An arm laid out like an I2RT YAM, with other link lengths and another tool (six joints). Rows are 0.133 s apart.
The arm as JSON. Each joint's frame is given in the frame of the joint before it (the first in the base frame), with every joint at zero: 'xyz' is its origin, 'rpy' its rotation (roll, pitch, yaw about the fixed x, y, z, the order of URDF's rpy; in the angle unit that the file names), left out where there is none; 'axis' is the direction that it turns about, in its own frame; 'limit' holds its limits. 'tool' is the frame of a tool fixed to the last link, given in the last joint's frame.
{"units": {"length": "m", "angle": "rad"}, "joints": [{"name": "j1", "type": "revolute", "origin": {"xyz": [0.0, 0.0, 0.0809]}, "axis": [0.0, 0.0, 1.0], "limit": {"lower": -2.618, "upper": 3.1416}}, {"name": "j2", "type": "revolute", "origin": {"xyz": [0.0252, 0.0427, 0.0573], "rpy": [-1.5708, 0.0, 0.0]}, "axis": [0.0, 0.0, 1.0], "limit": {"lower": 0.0, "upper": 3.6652}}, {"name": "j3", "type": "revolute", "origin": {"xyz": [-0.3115, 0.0, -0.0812], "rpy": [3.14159, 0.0, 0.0]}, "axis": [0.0, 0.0, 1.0], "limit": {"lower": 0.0, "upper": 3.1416}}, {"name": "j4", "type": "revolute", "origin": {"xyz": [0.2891, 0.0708, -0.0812]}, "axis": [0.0, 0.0, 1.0], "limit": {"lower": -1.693, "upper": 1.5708}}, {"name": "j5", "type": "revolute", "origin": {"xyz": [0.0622, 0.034, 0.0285], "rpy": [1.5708, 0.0, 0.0]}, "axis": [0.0, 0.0, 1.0], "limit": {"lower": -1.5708, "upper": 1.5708}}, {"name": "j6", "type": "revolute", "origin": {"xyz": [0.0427, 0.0, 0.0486], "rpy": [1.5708, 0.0, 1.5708]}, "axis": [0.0, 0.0, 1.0], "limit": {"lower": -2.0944, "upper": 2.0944}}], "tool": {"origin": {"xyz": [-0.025, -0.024, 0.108], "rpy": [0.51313, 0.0, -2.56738]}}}
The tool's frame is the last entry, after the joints.
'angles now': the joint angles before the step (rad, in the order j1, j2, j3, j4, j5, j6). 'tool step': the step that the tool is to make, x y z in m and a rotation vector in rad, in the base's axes. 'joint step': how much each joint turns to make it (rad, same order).
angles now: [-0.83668, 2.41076, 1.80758, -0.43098, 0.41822, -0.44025]
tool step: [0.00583, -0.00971, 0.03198, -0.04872, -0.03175, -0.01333]
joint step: [0.00022, -0.02547, 0.04389, -0.01491, 0.01491, 0.00725]
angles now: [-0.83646, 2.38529, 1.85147, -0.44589, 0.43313, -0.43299]
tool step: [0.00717, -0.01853, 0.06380, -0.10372, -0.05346, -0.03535]
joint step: [-0.00041, -0.03825, 0.10051, -0.03082, 0.04480, 0.01114]
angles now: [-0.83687, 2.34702, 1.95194, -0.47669, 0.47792, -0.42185]
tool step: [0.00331, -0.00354, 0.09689, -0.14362, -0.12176, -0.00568]
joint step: [0.00233, -0.11364, 0.03993, 0.03393, 0.00990, 0.00151]
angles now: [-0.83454, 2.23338, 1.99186, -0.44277, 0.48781, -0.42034]
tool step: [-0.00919, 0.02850, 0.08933, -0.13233, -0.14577, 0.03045]
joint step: [0.01363, -0.19252, -0.11196, 0.11270, -0.02387, 0.00615]
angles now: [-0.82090, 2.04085, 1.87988, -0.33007, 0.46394, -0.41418]
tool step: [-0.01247, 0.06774, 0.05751, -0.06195, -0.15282, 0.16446]
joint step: [0.02243, -0.25515, -0.24314, 0.13665, -0.15726, 0.00494]
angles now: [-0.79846, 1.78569, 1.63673, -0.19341, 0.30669, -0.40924]
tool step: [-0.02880, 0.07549, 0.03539, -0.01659, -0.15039, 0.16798]
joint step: [0.00999, -0.26055, -0.24375, 0.09051, -0.17860, 0.04764]
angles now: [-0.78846, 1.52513, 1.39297, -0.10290, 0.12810, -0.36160]
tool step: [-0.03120, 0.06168, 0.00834, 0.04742, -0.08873, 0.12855]
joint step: [0.00002, -0.20430, -0.17169, -0.00724, -0.14667, 0.06568]
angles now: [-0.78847, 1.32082, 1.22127, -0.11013, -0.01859, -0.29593]
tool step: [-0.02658, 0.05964, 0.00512, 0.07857, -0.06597, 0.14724]
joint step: [0.00030, -0.17261, -0.10544, -0.06936, -0.16513, 0.06945]
